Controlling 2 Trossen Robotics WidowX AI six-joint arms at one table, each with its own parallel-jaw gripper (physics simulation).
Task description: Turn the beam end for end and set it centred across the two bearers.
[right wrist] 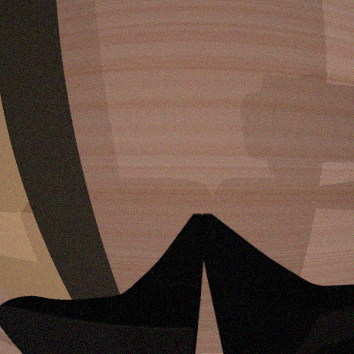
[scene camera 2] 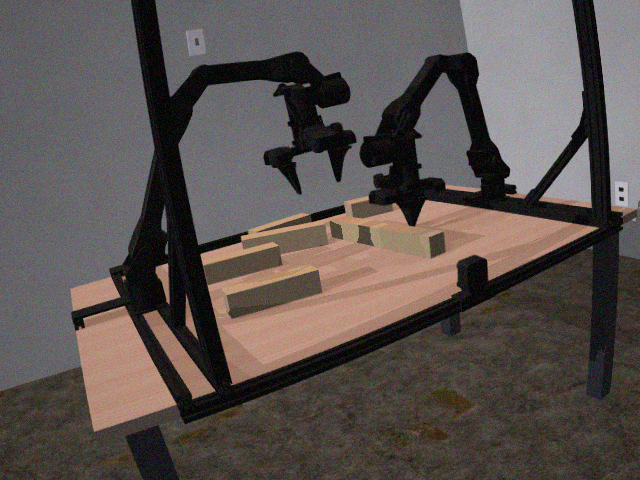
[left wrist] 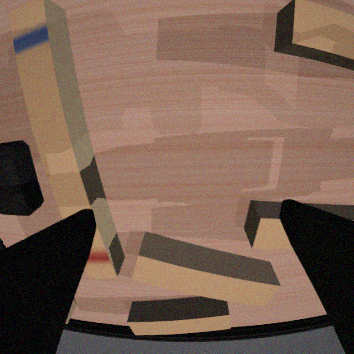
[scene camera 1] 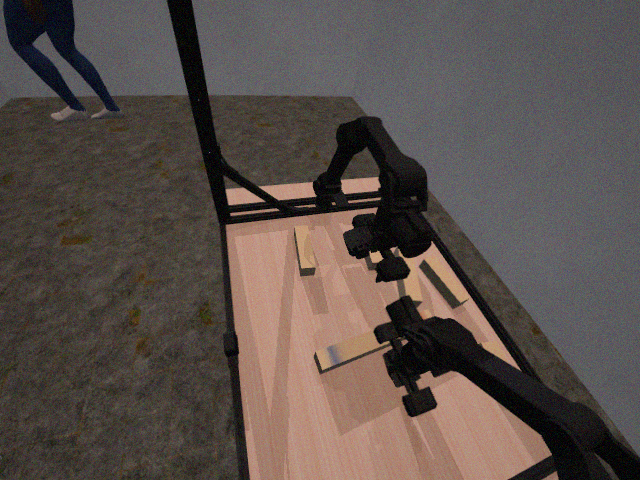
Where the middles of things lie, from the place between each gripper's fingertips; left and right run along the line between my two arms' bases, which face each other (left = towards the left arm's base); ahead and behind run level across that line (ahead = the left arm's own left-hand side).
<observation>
The beam [scene camera 2: 428,243] lies 140 mm to the right of my left hand, 140 mm below it and 10 mm ahead of it.
The beam is 80 mm to the left of my right hand.
</observation>
